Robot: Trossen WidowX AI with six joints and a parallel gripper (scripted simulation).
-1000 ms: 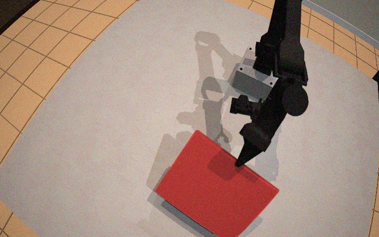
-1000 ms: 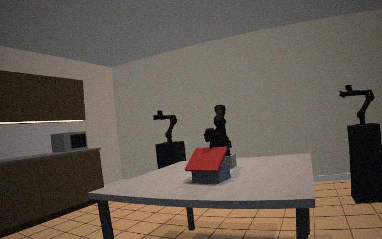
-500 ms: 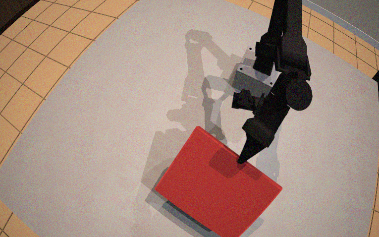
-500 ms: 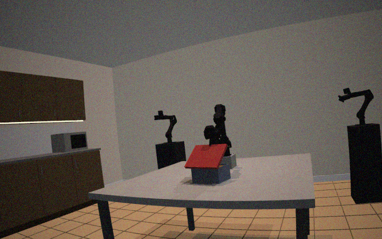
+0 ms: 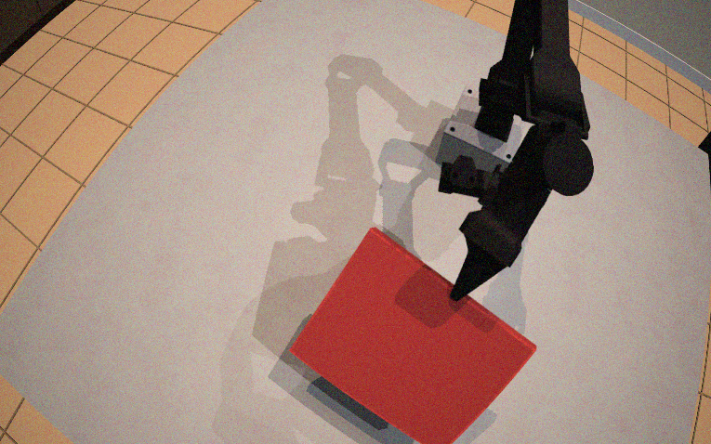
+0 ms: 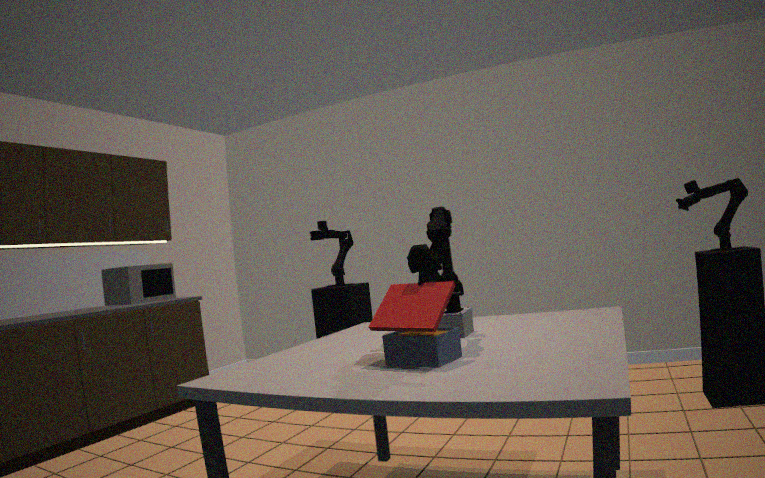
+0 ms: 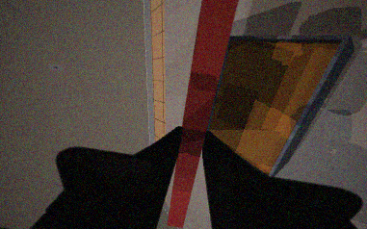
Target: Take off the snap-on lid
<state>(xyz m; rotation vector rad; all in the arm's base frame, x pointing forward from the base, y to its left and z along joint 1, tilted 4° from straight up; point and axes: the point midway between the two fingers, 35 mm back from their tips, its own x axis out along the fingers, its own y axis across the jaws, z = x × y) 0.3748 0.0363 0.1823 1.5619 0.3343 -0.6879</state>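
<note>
Right now the lid is 6 cm ahead of my gripper tip, 1 cm to the right of it and 5 cm below it. Round my gripper tip: storage box: 3 cm ahead, 1 cm to the right, 19 cm below.
</note>
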